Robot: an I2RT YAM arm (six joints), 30 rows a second.
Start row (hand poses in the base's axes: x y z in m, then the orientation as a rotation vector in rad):
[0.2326 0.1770 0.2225 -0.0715 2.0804 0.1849]
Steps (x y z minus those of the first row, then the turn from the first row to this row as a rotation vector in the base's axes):
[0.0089 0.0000 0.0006 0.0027 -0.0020 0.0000]
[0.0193 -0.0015 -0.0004 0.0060 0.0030 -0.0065]
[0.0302 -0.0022 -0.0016 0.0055 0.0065 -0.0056]
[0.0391 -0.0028 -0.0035 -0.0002 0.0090 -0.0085]
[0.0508 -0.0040 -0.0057 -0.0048 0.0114 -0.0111]
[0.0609 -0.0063 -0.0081 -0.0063 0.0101 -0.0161]
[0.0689 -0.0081 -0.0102 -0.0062 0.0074 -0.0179]
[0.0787 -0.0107 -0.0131 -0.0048 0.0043 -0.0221]
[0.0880 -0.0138 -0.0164 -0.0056 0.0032 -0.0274]
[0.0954 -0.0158 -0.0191 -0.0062 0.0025 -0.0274]
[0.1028 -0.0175 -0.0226 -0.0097 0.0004 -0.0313]
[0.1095 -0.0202 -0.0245 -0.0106 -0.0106 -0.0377]
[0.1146 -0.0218 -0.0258 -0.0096 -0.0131 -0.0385]
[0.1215 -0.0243 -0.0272 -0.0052 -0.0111 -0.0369]
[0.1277 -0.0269 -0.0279 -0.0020 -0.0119 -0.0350]
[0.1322 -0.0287 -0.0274 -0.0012 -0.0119 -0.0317]
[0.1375 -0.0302 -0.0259 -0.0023 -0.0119 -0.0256]
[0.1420 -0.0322 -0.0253 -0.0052 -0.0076 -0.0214]
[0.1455 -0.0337 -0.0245 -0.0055 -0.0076 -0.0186]
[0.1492 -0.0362 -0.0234 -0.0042 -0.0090 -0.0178]
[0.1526 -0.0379 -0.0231 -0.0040 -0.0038 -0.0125]
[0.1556 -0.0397 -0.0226 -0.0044 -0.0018 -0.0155]
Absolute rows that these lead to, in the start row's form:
[0.2415 0.1770 0.2231 -0.0700 2.0781 0.1876]
[0.2519 0.1755 0.2221 -0.0608 2.0827 0.1874]
[0.2628 0.1748 0.2209 -0.0618 2.0863 0.1877]
[0.2717 0.1742 0.2190 -0.0620 2.0894 0.1801]
[0.2834 0.1730 0.2168 -0.0619 2.0922 0.1739]
[0.2935 0.1707 0.2144 -0.0577 2.0911 0.1692]
[0.3015 0.1689 0.2123 -0.0560 2.0884 0.1680]
[0.3113 0.1663 0.2094 -0.0510 2.0851 0.1667]
[0.3206 0.1632 0.2061 -0.0461 2.0841 0.1626]
[0.3280 0.1612 0.2034 -0.0465 2.0834 0.1619]
[0.3354 0.1595 0.1999 -0.0448 2.0816 0.1558]
[0.3421 0.1568 0.1980 -0.0396 2.0707 0.1502]
[0.3472 0.1552 0.1967 -0.0384 2.0681 0.1506]
[0.3541 0.1527 0.1953 -0.0372 2.0697 0.1563]
[0.3603 0.1501 0.1946 -0.0373 2.0686 0.1607]
[0.3648 0.1483 0.1951 -0.0402 2.0685 0.1635]
[0.3701 0.1468 0.1966 -0.0472 2.0687 0.1661]
[0.3746 0.1448 0.1972 -0.0530 2.0733 0.1659]
[0.3781 0.1433 0.1980 -0.0561 2.0734 0.1673]
[0.3818 0.1408 0.1991 -0.0563 2.0718 0.1691]
[0.3852 0.1391 0.1994 -0.0612 2.0770 0.1729]
[0.3882 0.1373 0.1999 -0.0582 2.0790 0.1708]

